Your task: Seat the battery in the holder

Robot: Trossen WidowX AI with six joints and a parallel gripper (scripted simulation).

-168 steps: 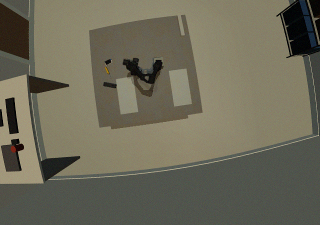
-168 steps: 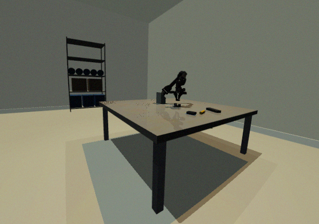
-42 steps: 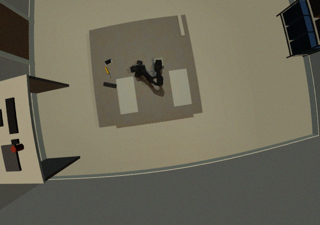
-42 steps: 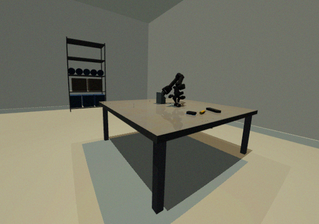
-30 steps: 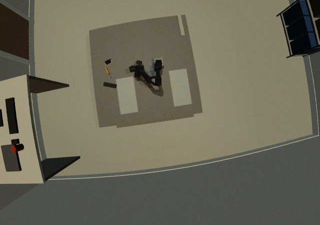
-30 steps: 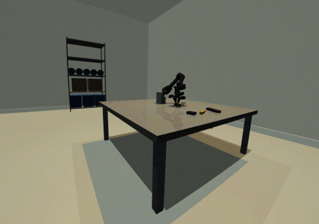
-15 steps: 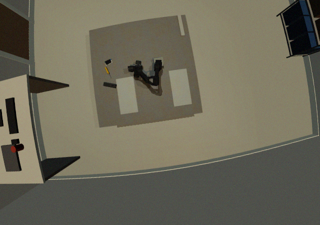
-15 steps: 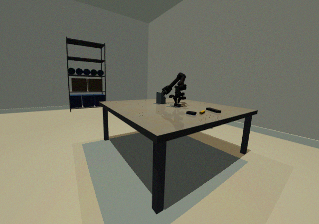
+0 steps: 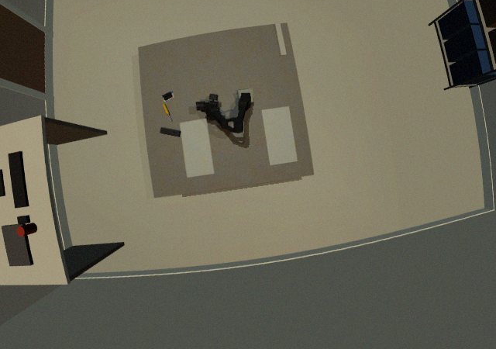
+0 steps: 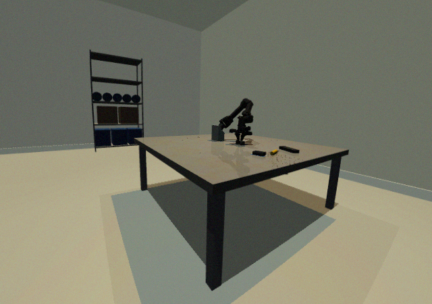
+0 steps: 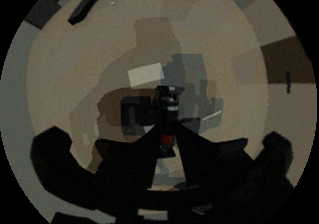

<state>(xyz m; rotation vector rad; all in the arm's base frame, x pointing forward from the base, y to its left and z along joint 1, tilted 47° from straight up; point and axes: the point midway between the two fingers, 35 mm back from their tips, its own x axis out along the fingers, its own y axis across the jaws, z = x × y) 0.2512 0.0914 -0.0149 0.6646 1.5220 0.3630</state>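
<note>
My gripper tip is 1 cm below the battery. Round my gripper tip: yellow screwdriver (37 cm ahead, 1 cm to the left); flat black bar (35 cm ahead, 16 cm to the left).
</note>
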